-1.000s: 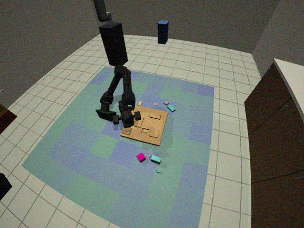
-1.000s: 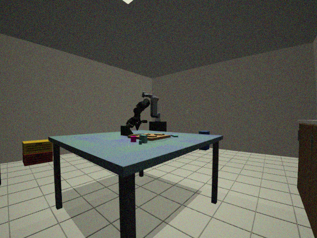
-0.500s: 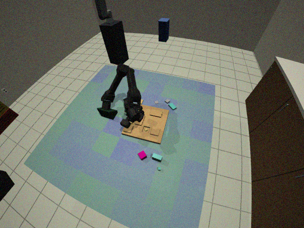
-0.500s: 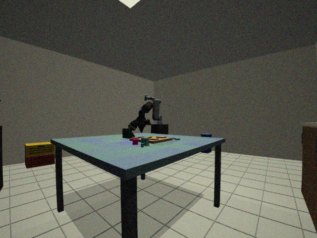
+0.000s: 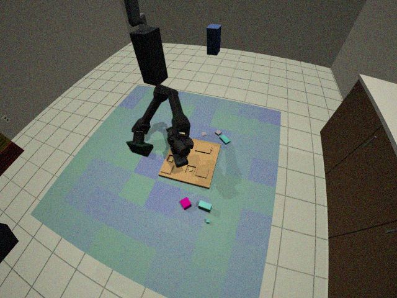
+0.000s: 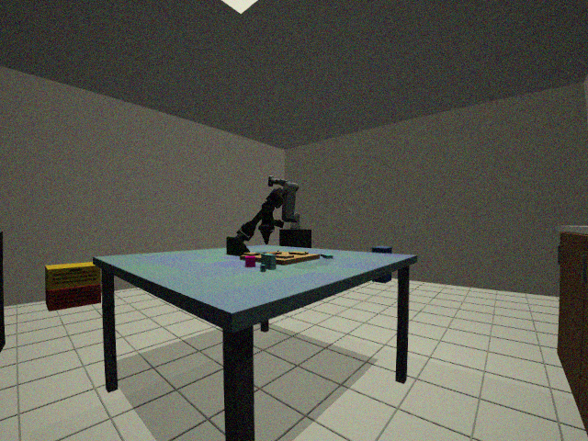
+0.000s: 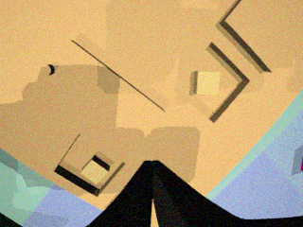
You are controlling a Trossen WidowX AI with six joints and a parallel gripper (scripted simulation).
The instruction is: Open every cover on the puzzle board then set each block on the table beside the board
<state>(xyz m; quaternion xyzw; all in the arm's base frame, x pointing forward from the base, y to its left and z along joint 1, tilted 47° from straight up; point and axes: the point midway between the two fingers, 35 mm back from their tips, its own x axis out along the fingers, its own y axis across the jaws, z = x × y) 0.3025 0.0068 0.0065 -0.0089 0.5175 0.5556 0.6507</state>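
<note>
The tan puzzle board is 30 mm ahead of my gripper tip, 50 mm to the left of it and 60 mm below it. Also, from my gripper tip: cyan block: 240 mm ahead, 160 mm to the right, 50 mm below; oblong orange block: 110 mm behind, 220 mm to the left, 70 mm below; magenta block: 140 mm ahead, 190 mm to the right, 60 mm below.
</note>
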